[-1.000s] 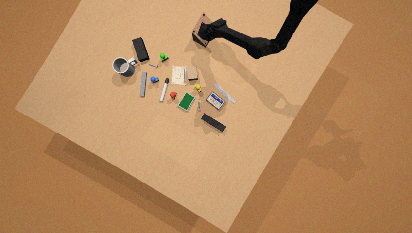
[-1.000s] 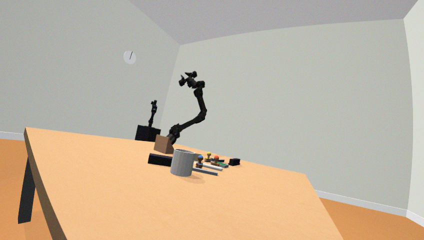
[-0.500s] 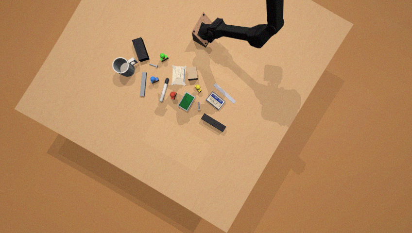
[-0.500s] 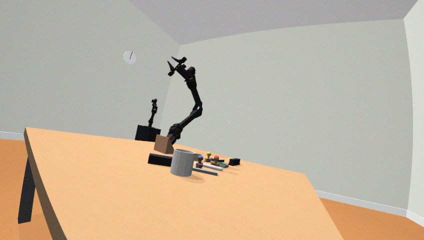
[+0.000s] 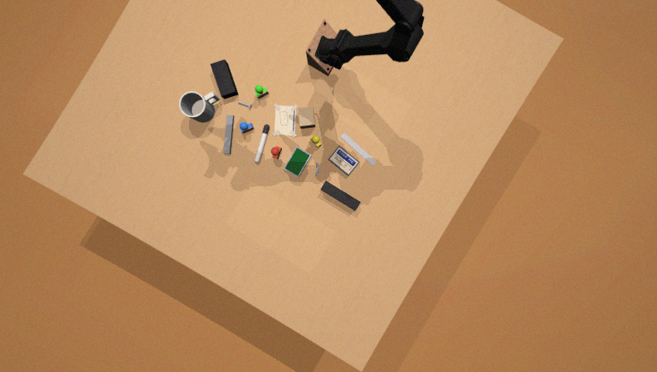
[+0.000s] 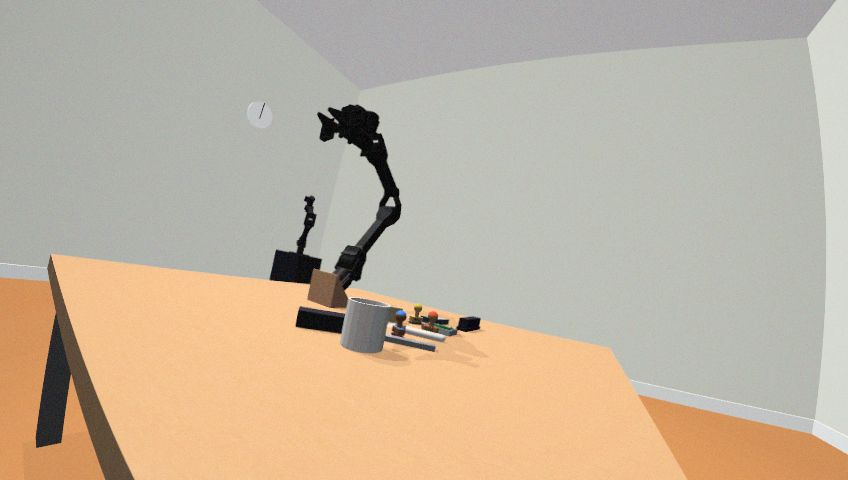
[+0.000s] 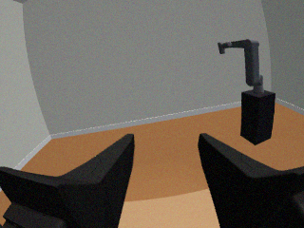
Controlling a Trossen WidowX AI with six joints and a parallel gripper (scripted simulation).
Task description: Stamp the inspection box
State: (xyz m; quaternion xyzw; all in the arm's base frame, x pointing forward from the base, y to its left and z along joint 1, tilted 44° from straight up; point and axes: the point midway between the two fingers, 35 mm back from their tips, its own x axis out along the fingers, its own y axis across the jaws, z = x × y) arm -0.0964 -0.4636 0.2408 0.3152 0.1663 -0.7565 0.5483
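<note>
Now: gripper tip 230 mm short of the green-knobbed stamp, 50 mm to the right of it and 550 mm above it. From my gripper tip the other things lie so: white card (280 mm ahead, 150 mm to the left, 570 mm below); then tan block (250 mm ahead, 220 mm to the left, 540 mm below); then mug (340 mm ahead, 110 mm to the right, 530 mm below).
</note>
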